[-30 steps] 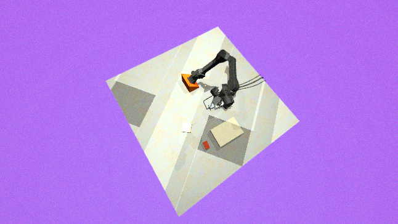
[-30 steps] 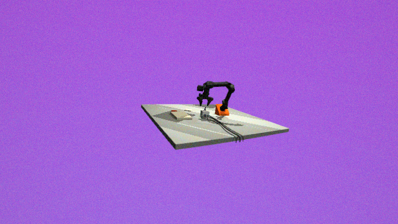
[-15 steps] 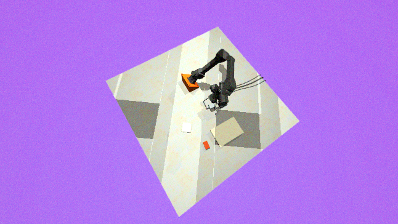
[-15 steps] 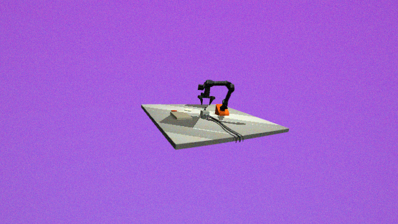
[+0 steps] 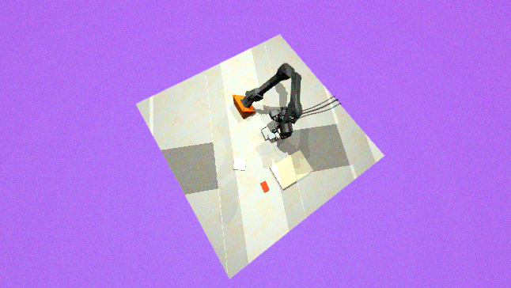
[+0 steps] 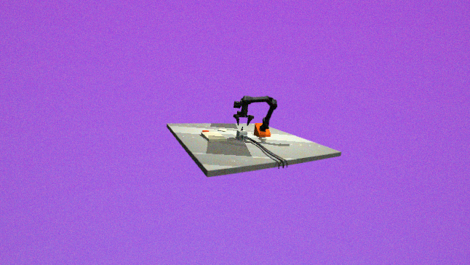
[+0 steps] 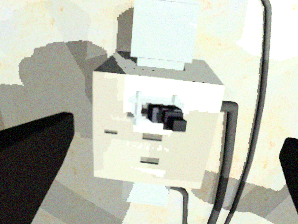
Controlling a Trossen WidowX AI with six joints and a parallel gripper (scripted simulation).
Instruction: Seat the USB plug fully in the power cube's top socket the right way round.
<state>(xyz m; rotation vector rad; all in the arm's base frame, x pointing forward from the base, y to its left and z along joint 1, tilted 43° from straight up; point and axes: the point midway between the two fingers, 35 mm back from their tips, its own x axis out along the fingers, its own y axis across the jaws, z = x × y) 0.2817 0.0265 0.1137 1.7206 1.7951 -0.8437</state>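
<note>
The black USB plug is 3 cm below my gripper tip and 1 cm ahead of it. From my gripper tip the other things lie so: small cream tile (31 cm to the right, 12 cm below, 8 cm ahead); grey socket (5 cm below, 1 cm to the left, 1 cm ahead); flat tan board (27 cm ahead, 11 cm below, 2 cm to the right).
</note>
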